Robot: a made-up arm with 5 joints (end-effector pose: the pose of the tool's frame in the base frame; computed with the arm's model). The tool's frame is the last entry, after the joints.
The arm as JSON. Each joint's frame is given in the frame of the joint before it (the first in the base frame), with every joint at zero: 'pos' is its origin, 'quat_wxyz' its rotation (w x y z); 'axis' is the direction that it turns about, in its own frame. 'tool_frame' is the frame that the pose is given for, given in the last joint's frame.
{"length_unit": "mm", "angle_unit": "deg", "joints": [
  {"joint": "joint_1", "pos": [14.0, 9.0, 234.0], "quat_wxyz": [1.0, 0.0, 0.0, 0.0], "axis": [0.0, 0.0, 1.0]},
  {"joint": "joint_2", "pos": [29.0, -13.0, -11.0], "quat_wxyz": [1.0, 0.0, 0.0, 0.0], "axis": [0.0, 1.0, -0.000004]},
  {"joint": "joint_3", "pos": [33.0, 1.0, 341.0], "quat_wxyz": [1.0, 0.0, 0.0, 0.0], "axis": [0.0, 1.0, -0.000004]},
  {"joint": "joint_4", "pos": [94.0, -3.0, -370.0], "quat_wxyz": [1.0, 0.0, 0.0, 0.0], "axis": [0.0, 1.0, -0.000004]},
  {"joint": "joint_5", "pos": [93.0, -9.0, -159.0], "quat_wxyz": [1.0, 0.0, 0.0, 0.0], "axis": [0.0, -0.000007, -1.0]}
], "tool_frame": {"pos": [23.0, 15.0, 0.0], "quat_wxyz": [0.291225, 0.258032, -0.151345, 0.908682]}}
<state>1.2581 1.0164 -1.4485 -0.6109 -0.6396</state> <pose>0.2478 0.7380 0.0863 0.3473 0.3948 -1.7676</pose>
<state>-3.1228 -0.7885 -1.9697 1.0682 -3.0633</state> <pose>0.0020 0.0459 0.9524 2.1840 0.3787 1.0700</pose>
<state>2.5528 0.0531 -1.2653 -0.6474 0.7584</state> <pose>-0.4504 0.3539 0.6803 -1.1098 1.5441 -0.8101</pose>
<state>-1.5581 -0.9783 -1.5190 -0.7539 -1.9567</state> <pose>0.0034 0.1847 0.9434 -0.3572 2.5554 0.1310</pose>
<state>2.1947 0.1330 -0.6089 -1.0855 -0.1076</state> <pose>-0.2845 0.4349 0.3835 -0.0625 1.1783 -0.9992</pose>
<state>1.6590 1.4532 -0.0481 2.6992 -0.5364</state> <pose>0.0052 0.1011 0.2536 1.0129 1.3568 -1.0278</pose>
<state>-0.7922 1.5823 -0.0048 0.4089 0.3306</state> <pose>-0.1351 0.1355 0.0493 2.1347 -0.1997 0.2347</pose>
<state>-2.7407 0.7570 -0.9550 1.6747 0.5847</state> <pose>-0.2764 -0.0878 -0.0309 0.7902 -1.4848 -1.0630</pose>
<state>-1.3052 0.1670 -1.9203 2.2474 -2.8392</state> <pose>0.1013 -0.4318 0.5418 -0.5794 0.3929 -2.0195</pose>
